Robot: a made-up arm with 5 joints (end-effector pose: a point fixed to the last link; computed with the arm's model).
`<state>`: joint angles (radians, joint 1 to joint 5).
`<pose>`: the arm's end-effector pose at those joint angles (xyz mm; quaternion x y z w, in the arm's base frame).
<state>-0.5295 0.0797 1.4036 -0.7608 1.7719</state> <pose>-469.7 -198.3 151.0 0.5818 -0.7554 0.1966 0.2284</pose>
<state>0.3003 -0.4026 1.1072 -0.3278 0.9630</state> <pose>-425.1 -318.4 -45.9 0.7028 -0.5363 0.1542 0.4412</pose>
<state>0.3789 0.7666 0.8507 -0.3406 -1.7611</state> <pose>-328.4 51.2 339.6 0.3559 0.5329 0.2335 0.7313</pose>
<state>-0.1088 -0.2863 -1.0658 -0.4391 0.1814</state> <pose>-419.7 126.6 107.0 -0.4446 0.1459 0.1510 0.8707</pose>
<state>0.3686 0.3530 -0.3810 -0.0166 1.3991</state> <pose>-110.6 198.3 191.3 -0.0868 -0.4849 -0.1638 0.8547</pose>
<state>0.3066 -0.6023 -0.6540 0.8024 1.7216</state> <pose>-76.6 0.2 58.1 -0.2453 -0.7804 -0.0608 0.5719</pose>
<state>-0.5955 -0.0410 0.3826 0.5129 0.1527</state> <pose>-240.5 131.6 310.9 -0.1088 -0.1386 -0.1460 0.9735</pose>
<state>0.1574 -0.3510 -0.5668 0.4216 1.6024</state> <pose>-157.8 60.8 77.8 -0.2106 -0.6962 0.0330 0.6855</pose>
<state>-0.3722 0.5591 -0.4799 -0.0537 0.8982</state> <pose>-49.7 270.2 92.9 -0.4373 -0.2505 -0.1640 0.8480</pose>
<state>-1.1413 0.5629 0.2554 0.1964 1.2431</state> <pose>-78.3 237.5 106.8 -0.4918 -0.6419 0.0328 0.5874</pose>
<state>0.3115 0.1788 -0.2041 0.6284 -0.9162</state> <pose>-34.0 92.6 301.5 0.2317 0.4942 -0.3571 0.7580</pose>
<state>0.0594 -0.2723 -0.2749 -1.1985 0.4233</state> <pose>-547.1 -271.8 239.6 0.0659 -0.0828 0.6282 0.7708</pose>
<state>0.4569 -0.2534 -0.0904 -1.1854 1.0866</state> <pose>-536.7 -262.0 22.4 0.4467 -0.4847 0.4805 0.5784</pose>
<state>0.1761 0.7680 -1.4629 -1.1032 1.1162</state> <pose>30.7 384.3 244.5 -0.0514 0.1820 0.0125 0.9819</pose>
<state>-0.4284 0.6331 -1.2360 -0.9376 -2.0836</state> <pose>81.5 399.4 58.6 0.0382 -0.9079 0.4079 0.0893</pose>
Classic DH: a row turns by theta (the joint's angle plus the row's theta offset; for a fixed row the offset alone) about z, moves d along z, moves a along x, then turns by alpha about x. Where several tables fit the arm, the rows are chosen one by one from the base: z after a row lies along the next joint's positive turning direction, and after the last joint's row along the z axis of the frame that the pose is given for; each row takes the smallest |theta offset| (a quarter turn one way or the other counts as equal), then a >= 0, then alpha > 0; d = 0 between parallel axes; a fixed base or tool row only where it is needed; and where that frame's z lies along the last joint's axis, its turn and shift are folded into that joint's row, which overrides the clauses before.
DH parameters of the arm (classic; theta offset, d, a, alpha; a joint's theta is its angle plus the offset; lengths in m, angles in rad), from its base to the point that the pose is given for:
base (fixed): 1.5708 0.126 0.0985 1.5708
joint 1: 0.1706 0.0326 -0.2624 1.5798
joint 2: 0.3519 -0.0597 -0.0033 -1.9903
joint 3: -0.167 -0.2453 -0.1432 1.918
joint 4: 1.157 -0.2185 -0.0309 -1.5708
joint 5: -0.0284 -0.308 -0.0788 -1.542
tool (fixed): -0.0094 -0.0126 0 0

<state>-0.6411 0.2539 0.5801 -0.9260 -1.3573</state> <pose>-553.0 0.8 353.7 -0.3793 0.5105 0.2538 0.7288</pose>
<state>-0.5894 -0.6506 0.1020 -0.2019 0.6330</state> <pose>-449.3 -167.9 359.6 -0.0701 -0.1937 0.4714 0.8575</pose>
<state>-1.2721 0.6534 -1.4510 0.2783 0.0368</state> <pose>107.6 -69.7 -18.0 -0.7624 0.0004 -0.6320 0.1388</pose>
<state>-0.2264 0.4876 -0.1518 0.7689 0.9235</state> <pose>67.4 97.6 182.8 -0.4079 -0.3566 -0.4659 0.6995</pose>
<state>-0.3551 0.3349 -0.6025 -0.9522 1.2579</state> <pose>-348.1 258.0 196.6 -0.1376 -0.2683 0.2906 0.9081</pose>
